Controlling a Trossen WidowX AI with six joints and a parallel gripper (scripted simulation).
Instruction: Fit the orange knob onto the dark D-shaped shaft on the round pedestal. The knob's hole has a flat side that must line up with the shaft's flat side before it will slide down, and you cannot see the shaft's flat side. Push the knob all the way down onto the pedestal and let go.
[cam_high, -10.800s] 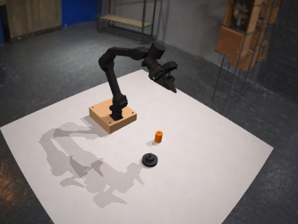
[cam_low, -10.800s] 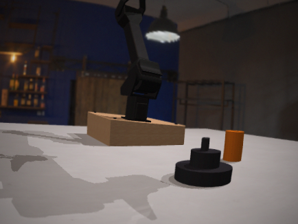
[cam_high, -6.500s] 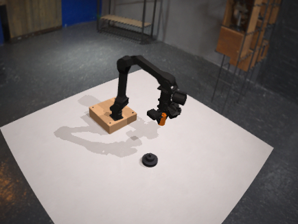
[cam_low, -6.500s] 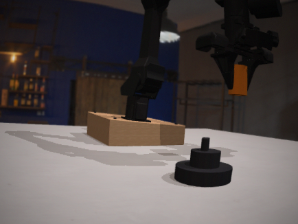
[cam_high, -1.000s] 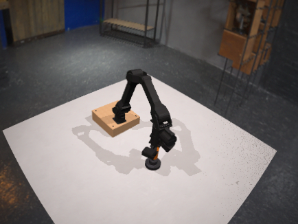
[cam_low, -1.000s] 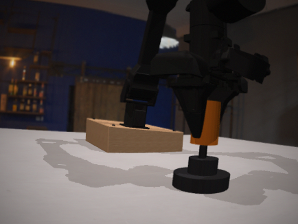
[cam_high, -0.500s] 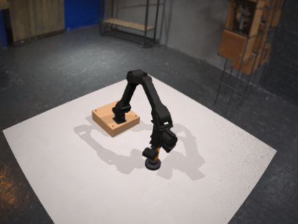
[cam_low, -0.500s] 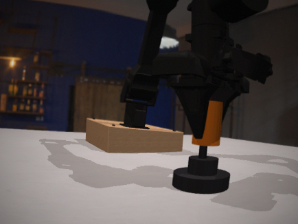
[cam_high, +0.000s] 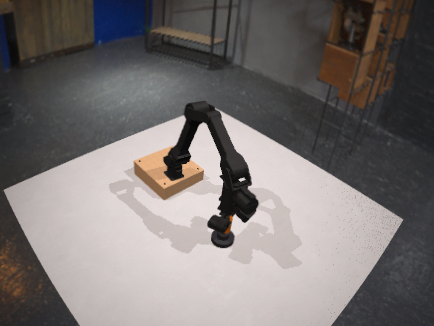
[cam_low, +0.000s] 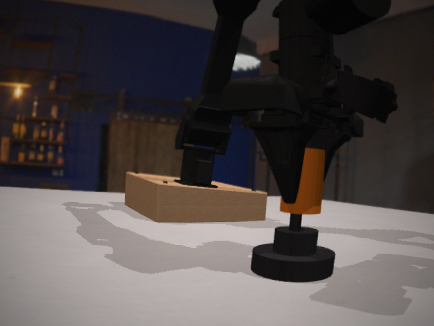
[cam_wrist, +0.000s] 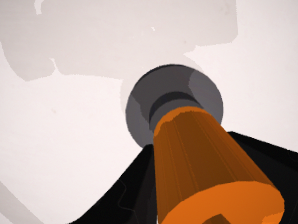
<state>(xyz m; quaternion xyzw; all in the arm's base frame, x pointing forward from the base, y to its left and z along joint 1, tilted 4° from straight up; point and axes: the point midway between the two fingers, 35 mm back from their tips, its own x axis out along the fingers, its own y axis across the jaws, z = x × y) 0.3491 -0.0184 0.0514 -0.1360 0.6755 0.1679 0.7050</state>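
My gripper tip is 2 cm below the orange knob. The rest, counted from my gripper tip: dark round pedestal: 4 cm below.
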